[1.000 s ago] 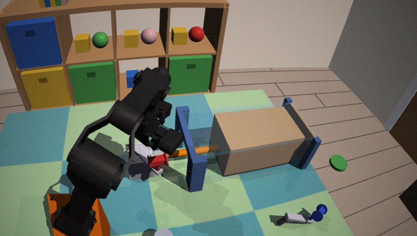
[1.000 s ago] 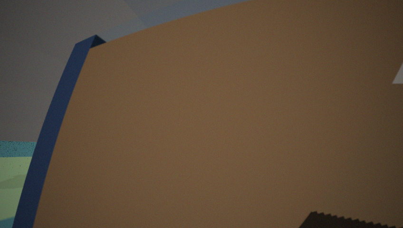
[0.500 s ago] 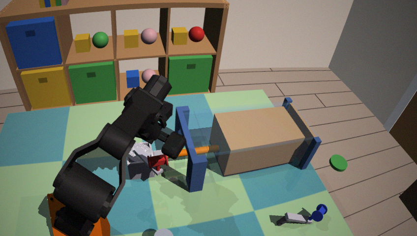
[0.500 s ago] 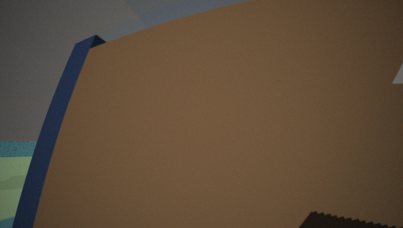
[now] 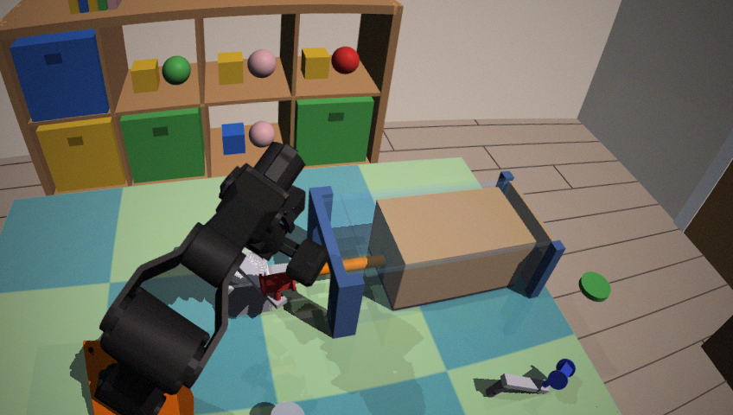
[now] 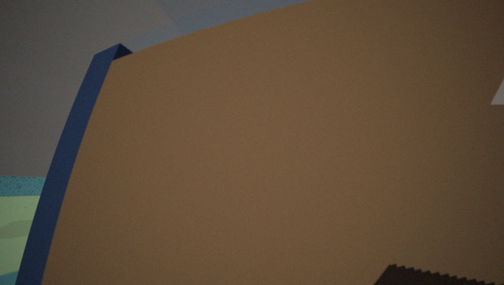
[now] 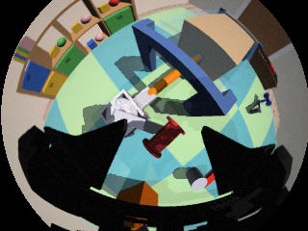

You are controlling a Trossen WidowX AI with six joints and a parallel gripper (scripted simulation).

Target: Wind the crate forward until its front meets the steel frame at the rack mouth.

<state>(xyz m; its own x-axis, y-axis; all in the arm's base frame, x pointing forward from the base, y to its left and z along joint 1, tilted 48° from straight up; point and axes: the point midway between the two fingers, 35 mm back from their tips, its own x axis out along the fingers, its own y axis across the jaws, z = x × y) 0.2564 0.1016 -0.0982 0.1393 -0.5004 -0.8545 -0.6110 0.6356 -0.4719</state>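
My gripper tip is 1 cm past the red knob, 1 cm to the left of it and 5 cm above it. Also, from my gripper tip: blue frame 10 cm ahead, 6 cm to the left, 8 cm below; then crank handle 3 cm behind, 2 cm to the left, 8 cm below; then grey winch 7 cm behind, 7 cm to the left, 15 cm below.
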